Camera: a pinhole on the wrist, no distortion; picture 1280 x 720 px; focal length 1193.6 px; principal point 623.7 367.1 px. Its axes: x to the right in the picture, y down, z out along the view. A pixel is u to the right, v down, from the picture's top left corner.
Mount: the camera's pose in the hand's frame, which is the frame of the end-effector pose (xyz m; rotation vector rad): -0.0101 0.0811 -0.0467 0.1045 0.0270 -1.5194
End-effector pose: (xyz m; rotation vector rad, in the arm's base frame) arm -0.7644 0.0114 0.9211 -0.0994 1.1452 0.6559
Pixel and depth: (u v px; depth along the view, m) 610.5 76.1 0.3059
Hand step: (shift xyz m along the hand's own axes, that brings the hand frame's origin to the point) -0.0992 0.0548 0.2542
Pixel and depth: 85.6 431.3 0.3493
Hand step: -0.0161 0.2089 0.3150
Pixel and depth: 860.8 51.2 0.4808
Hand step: -0.1549 -0.0611 0.4173
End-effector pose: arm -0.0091 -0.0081 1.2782 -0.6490 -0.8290 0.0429
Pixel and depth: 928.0 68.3 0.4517
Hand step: -0.1383 -0.0775 0.3875
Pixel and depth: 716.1 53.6 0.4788
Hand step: -0.1563 -0.0027 0.4202
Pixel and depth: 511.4 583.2 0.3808
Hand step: 0.0387 0.0875 0.3388
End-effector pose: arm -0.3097 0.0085 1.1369 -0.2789 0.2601 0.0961
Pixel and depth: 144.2 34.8 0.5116
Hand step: -0.1872 0.2351 0.4721
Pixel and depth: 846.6 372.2 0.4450
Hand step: -0.0250 -0.0395 0.3894
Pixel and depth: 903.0 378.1 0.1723
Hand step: -0.0146 0.0263 0.1215
